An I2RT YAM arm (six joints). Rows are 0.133 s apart.
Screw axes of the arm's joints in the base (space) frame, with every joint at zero. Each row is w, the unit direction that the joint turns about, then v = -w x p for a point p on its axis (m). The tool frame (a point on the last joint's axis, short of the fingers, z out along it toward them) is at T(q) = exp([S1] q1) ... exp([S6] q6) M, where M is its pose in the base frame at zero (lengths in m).
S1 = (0, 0, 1, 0, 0, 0)
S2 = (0, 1, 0, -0.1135, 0, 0.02)
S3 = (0, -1, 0, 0.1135, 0, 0.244)
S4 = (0, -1, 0, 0.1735, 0, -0.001)
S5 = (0, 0, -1, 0, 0.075, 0)
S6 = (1, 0, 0, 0, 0.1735, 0)
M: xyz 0.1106 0 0.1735 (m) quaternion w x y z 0.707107 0 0.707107 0
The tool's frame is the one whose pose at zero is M.
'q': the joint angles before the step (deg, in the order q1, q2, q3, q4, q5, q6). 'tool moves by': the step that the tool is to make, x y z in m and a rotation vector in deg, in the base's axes. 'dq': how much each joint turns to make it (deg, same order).
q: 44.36, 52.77, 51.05, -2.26, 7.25, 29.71
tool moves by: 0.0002, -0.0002, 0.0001, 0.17, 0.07, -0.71
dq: 0.05, 0.01, 0.01, 0.04, 0.74, 0.22
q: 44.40, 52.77, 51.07, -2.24, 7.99, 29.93
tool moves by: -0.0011, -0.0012, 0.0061, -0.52, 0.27, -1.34
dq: 0.24, 0.05, 1.68, -2.18, 1.59, -0.07
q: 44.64, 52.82, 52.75, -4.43, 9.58, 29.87
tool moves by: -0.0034, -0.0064, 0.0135, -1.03, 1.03, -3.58
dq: 0.00, -0.36, 3.73, -5.62, 3.57, 0.33
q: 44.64, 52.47, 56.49, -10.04, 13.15, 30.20
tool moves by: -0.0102, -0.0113, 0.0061, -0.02, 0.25, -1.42
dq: -0.01, -2.73, 0.76, -3.76, 1.38, 0.32
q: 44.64, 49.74, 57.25, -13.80, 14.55, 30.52
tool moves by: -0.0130, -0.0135, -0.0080, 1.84, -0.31, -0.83
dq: -0.02, -4.95, -3.68, -0.07, 0.70, 1.21
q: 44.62, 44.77, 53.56, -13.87, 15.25, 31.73
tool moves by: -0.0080, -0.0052, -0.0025, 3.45, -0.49, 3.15
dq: -0.03, -2.84, -2.18, 1.65, -3.32, 1.94
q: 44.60, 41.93, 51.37, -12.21, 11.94, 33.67
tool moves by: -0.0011, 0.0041, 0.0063, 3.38, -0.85, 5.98
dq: 0.00, 0.41, 0.34, 2.79, -6.02, 1.68
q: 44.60, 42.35, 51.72, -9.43, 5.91, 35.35
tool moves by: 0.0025, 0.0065, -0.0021, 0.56, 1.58, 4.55
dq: 0.02, 1.31, 0.10, 0.39, -4.54, 1.47
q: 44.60, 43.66, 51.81, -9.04, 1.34, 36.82
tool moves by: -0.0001, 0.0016, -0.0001, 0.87, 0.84, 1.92
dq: 0.00, 0.22, 0.01, 0.21, -1.94, 1.18
